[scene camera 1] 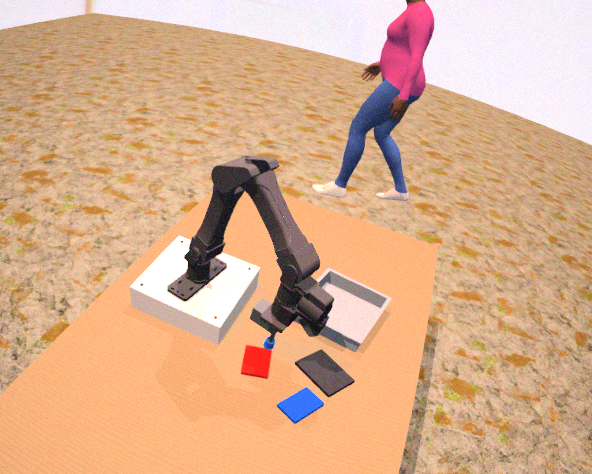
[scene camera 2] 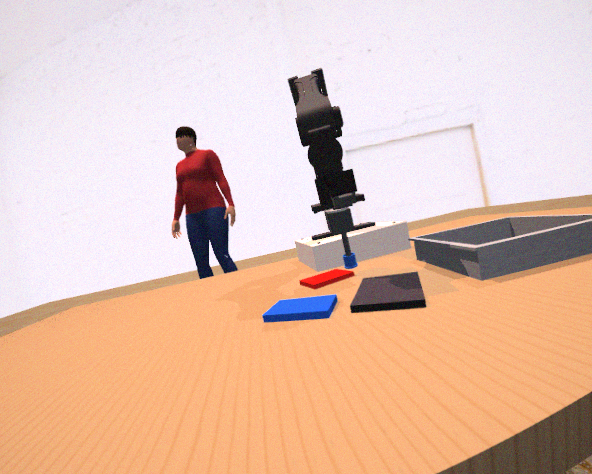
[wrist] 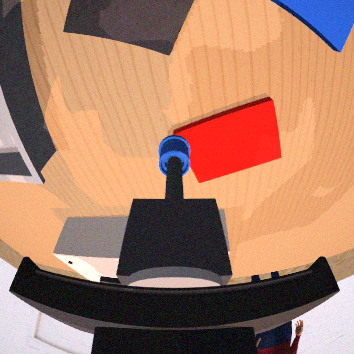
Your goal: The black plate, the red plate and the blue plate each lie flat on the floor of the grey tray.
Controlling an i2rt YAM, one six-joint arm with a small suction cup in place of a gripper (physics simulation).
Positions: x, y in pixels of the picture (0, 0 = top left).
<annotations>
my suction cup: holds nothing
a black plate [scene camera 2: 401, 291]: on the table
a blue plate [scene camera 2: 319, 307]: on the table
a red plate [scene camera 1: 256, 361]: on the table
a grey tray [scene camera 2: 490, 249]: on the table
</annotations>
